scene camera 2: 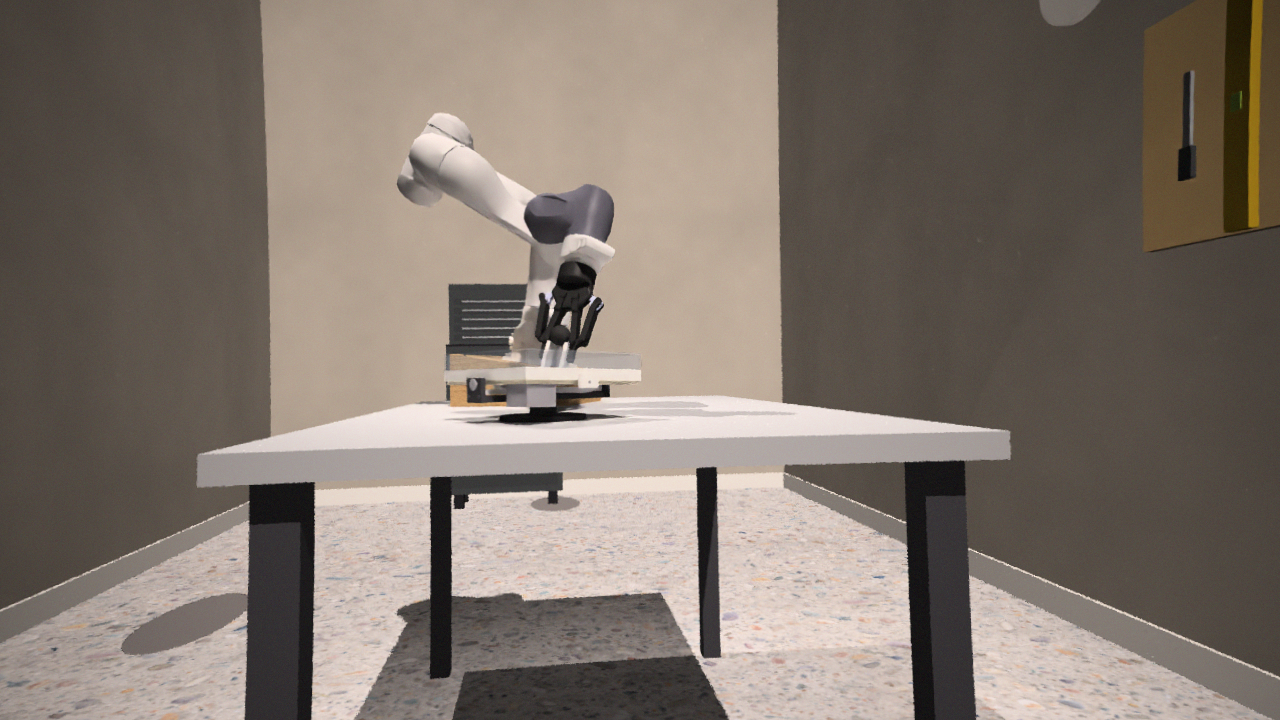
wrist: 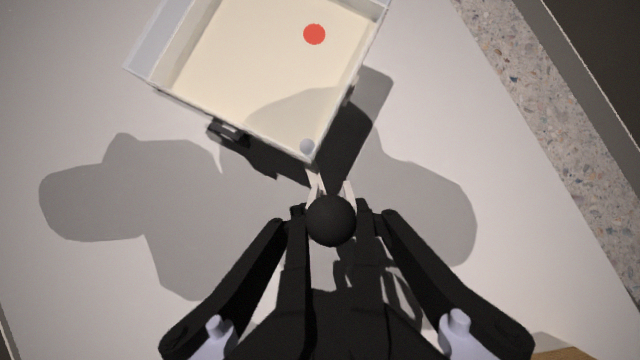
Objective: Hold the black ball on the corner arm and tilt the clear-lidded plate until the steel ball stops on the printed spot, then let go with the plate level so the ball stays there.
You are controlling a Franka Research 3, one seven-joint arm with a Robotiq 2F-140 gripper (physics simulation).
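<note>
My gripper [scene camera 2: 560,333] [wrist: 331,193] is shut on the black ball [scene camera 2: 559,334] [wrist: 330,221] at the end of the pale corner arm [wrist: 315,181]. The clear-lidded plate [scene camera 2: 465,376] [wrist: 215,65] stands over the table on a central mount and looks close to level in the scene view. The steel ball [wrist: 307,146] rests inside the plate at the corner nearest the black ball. The printed red spot [wrist: 314,34] is well away from it, towards the top of the wrist view. The plate's far corner is cut off in the wrist view.
The plate's mount has a round black base [scene camera 2: 541,417] on the white table [scene camera 2: 604,450]. A dark bracket [wrist: 227,131] sits on the plate's side. A wooden block [scene camera 2: 458,394] shows behind the plate, and a dark slatted cabinet [scene camera 2: 483,313] stands beyond the table.
</note>
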